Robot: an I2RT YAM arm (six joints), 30 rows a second.
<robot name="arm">
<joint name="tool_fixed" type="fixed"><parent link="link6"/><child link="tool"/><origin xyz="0 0 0" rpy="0 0 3.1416"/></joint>
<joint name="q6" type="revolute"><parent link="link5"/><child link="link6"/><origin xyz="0 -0.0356 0.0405" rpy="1.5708 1.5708 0"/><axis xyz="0 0 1"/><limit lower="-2.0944" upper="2.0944"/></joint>
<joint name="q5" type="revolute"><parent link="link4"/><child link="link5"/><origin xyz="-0.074 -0.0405 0.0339" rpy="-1.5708 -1.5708 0"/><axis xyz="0 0 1"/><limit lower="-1.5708" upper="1.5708"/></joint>
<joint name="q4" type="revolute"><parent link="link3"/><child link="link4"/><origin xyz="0.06 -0.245 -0.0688" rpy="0 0 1.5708"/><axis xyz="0 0 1"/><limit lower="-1.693" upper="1.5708"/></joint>
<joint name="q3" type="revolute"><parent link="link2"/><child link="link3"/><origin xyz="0 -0.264 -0.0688" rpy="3.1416 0 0"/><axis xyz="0 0 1"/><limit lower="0" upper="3.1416"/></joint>
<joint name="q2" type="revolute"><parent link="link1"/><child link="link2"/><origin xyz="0.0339 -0.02 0.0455" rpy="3.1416 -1.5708 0"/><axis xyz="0 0 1"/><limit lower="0" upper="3.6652"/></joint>
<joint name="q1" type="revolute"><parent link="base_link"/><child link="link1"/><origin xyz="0 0 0.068" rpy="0 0 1.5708"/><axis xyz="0 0 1"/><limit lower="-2.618" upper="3.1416"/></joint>
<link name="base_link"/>
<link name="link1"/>
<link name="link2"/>
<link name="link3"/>
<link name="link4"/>
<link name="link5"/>
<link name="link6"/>
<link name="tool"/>
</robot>
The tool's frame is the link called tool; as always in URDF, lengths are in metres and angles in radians.
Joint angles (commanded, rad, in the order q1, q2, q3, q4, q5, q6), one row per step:
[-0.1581 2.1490 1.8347 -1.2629 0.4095 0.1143]
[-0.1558 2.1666 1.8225 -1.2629 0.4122 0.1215]
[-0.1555 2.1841 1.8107 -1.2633 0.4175 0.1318]
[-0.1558 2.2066 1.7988 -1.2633 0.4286 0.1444]
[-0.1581 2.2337 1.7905 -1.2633 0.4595 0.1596]
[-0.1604 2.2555 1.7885 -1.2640 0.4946 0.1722]
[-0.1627 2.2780 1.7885 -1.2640 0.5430 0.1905]
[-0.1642 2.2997 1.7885 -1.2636 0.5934 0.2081]
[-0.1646 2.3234 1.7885 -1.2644 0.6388 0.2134]
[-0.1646 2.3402 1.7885 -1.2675 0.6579 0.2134]
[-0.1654 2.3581 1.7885 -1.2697 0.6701 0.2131]
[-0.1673 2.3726 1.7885 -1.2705 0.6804 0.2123]
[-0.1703 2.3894 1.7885 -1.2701 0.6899 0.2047]
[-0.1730 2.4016 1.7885 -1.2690 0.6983 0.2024]
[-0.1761 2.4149 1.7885 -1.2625 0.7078 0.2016]
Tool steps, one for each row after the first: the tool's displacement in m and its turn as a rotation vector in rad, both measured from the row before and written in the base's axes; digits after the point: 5 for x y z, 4 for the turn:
[0.00019 0.00085 -0.00995 0.0014 0.0270 -0.0042]
[-0.00023 -0.00001 -0.00973 -0.0017 0.0261 -0.0088]
[-0.00020 -0.00046 -0.01159 -0.0073 0.0307 -0.0108]
[0.00003 -0.00198 -0.01219 -0.0274 0.0336 -0.0123]
[0.00037 -0.00215 -0.00851 -0.0329 0.0242 -0.0082]
[0.00059 -0.00258 -0.00808 -0.0476 0.0214 -0.0097]
[0.00053 -0.00225 -0.00769 -0.0497 0.0202 -0.0064]
[0.00042 -0.00158 -0.00851 -0.0412 0.0286 0.0051]
[-0.00003 -0.00055 -0.00622 -0.0150 0.0227 0.0045]
[-0.00010 -0.00067 -0.00682 -0.0082 0.0219 0.0025]
[-0.00018 -0.00107 -0.00554 -0.0070 0.0172 0.0015]
[-0.00026 -0.00150 -0.00651 -0.0037 0.0222 0.0054]
[-0.00023 -0.00134 -0.00472 -0.0052 0.0137 0.0015]
[0.00017 -0.00161 -0.00530 -0.0074 0.0087 0.0004]

